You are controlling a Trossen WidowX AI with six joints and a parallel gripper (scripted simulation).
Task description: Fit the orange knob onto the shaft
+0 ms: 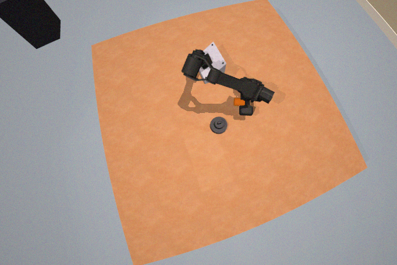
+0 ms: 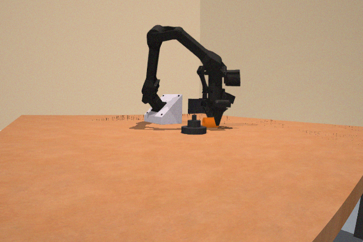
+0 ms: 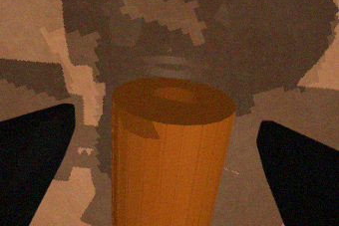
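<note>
The orange knob is 1 cm to the right of my gripper tip, 1 cm behind it and 1 cm above it. From my gripper tip the other things lie so: dark round pedestal (16 cm to the right, 6 cm ahead, 2 cm above).
</note>
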